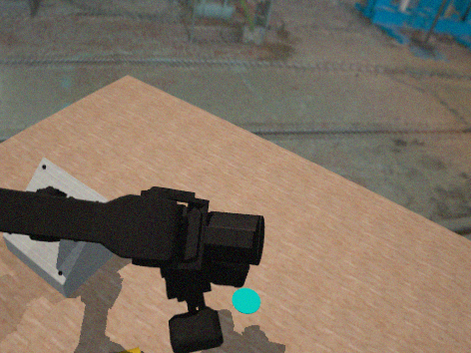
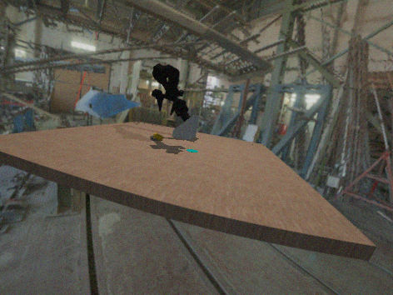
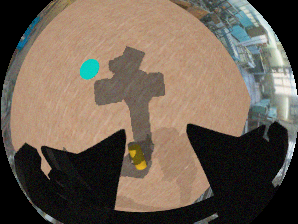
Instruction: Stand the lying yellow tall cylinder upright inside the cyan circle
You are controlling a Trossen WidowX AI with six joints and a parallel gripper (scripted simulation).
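My gripper tip is now 150 mm above the yellow tall cylinder, 90 mm past it and 70 mm to the left of it. From my gripper tip the other things lie so: cyan circle (180 mm to the left, 170 mm below, 10 mm ahead).
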